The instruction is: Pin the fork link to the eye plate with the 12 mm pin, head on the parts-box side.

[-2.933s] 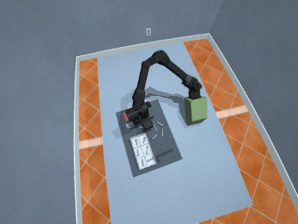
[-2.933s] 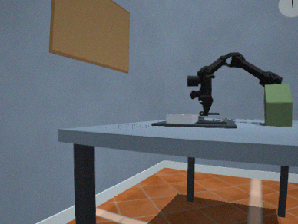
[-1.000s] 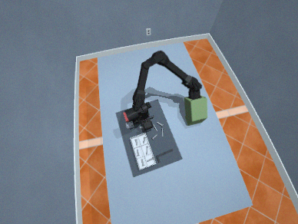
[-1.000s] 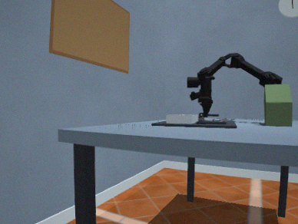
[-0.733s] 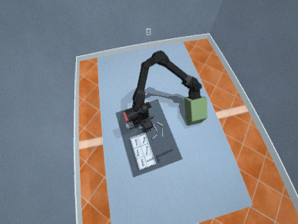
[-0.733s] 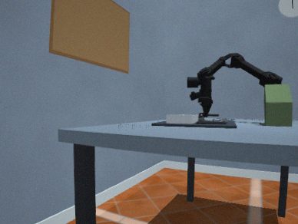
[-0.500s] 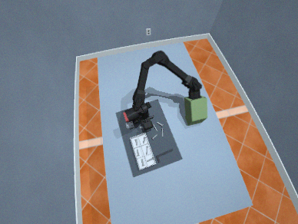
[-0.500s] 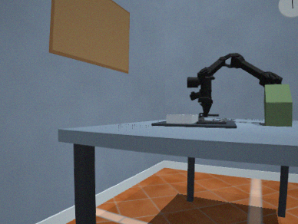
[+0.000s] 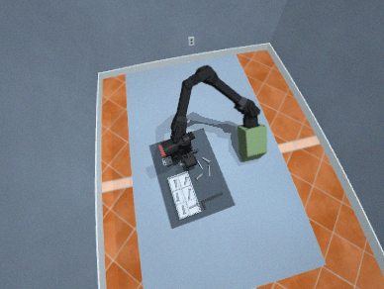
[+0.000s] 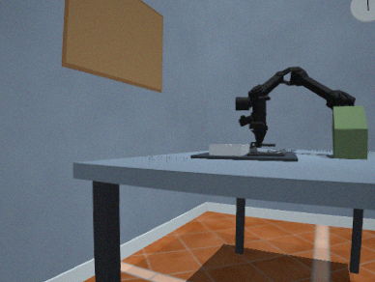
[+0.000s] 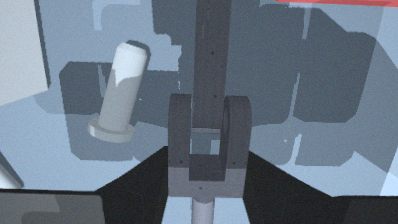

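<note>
Now: the eye plate 40 mm ahead of my hand and 50 mm below it. Also, from my hand: thick headed pin (30 mm ahead, 50 mm to the left, 50 mm below); dark mat (20 mm ahead, 100 mm to the left, 60 mm below); thin headed pin (50 mm behind, 70 mm to the left, 50 mm below).
</note>
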